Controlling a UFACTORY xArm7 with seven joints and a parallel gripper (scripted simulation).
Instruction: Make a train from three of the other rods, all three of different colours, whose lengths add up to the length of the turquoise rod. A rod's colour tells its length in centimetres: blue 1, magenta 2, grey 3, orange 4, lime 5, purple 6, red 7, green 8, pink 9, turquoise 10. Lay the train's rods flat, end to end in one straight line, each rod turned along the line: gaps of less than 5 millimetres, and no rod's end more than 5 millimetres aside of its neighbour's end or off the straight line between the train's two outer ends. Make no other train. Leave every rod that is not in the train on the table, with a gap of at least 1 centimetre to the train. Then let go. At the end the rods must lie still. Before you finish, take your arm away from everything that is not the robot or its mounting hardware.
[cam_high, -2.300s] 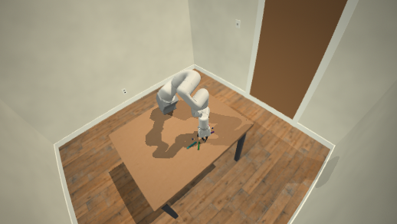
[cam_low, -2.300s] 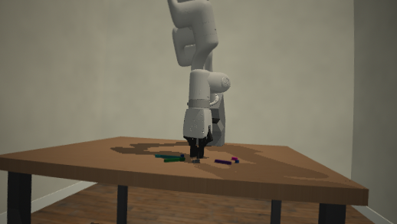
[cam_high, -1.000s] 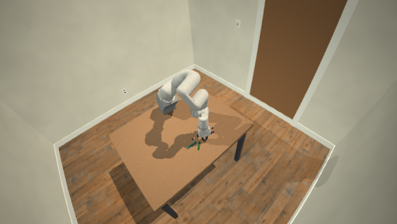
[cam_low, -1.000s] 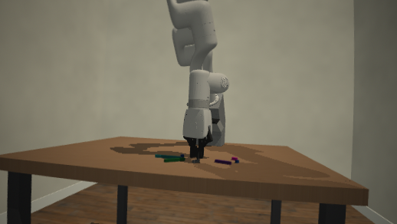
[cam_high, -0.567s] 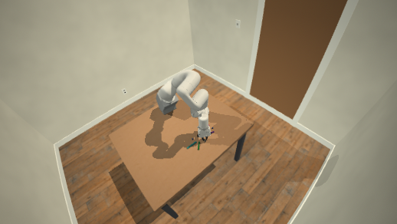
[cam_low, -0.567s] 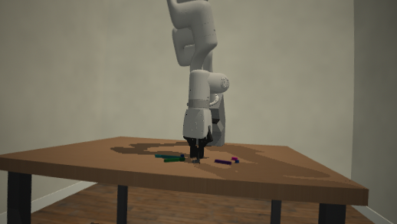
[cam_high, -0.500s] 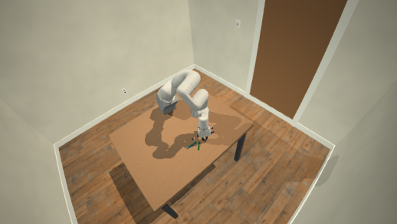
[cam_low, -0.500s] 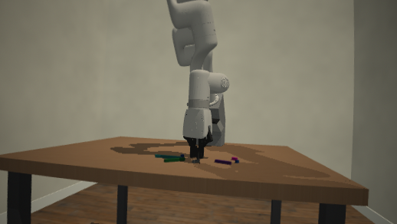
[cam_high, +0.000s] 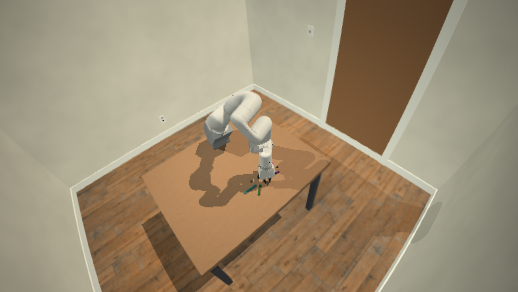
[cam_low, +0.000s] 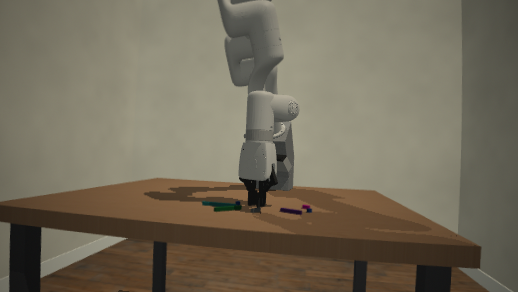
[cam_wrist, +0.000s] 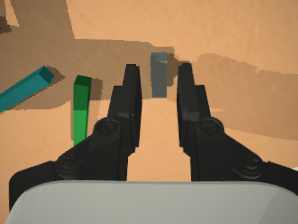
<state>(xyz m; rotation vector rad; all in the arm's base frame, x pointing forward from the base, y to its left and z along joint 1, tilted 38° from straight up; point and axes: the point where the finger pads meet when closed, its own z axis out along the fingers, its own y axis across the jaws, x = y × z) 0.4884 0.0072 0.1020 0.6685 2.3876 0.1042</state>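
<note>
My gripper is now 3 cm above the small grey rod. The rest, counted from my hand: green rod: 8 cm to the right, 3 cm below; purple rod: 9 cm to the left, 3 cm below, 1 cm behind; turquoise rod: 11 cm to the right, 5 cm behind, 3 cm below.
</note>
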